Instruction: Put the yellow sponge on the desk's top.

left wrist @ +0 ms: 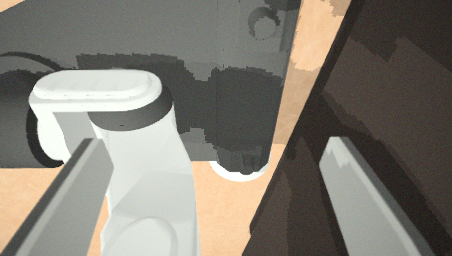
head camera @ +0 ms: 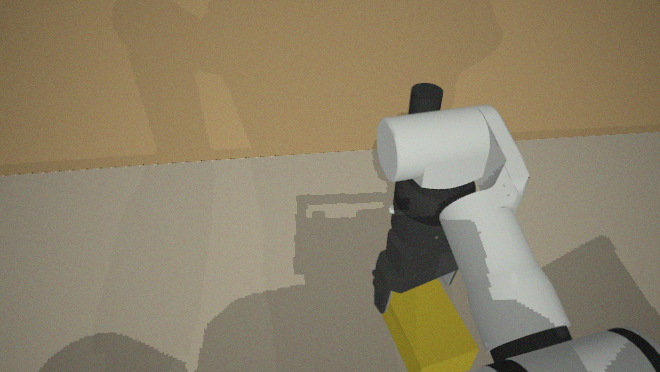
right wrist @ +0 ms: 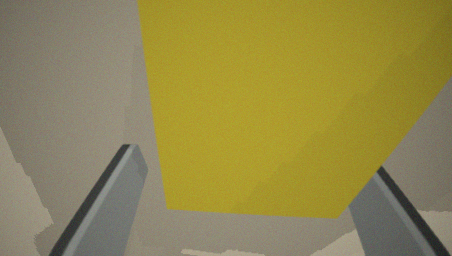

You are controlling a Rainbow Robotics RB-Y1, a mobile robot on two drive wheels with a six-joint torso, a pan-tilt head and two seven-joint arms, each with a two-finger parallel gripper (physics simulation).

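Frame: origin at the robot's base, x ahead, y left, z up, level; millimetres.
Where they show: left gripper, between the fingertips: point(left wrist: 218, 151); right gripper, between the fingertips: point(head camera: 413, 293) point(right wrist: 240, 156).
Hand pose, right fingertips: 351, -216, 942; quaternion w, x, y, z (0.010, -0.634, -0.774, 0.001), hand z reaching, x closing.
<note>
Things, the pixels of their top centre, and the offset from my right fingertips, as dx, dy, dz. "spot": a spot on its surface instead. Level surfaces: height alone.
- yellow sponge, centre of its top: point(right wrist: 297, 92) point(head camera: 428, 315) -53, +3, +25
- grey-beige flat surface, height of its surface: dz -31
- white arm part, a spot on its surface: point(left wrist: 150, 170) spot: -518, +267, -511
- light wooden floor, height of its surface: dz -941
The yellow sponge point(head camera: 431, 325) point(right wrist: 280, 100) is a large block at the bottom of the head view, and its upper end meets my right gripper point(head camera: 417, 295) point(right wrist: 240, 156). That gripper is open and does not grip it. In the right wrist view the sponge fills the upper middle; a gap shows beside the left-hand finger, and its edge covers part of the right-hand finger. The grey-beige flat surface point(head camera: 150, 240) lies below them; I cannot tell whether the sponge touches it. My left gripper point(left wrist: 218, 151) is open and empty.
A tan surface point(head camera: 300, 60) lies beyond the grey-beige one in the head view. In the left wrist view, a dark brown panel point(left wrist: 400, 85) stands at the right, the robot's grey base point(left wrist: 150, 30) and a white arm part point(left wrist: 150, 170) at the left, over light wooden floor point(left wrist: 220, 210).
</note>
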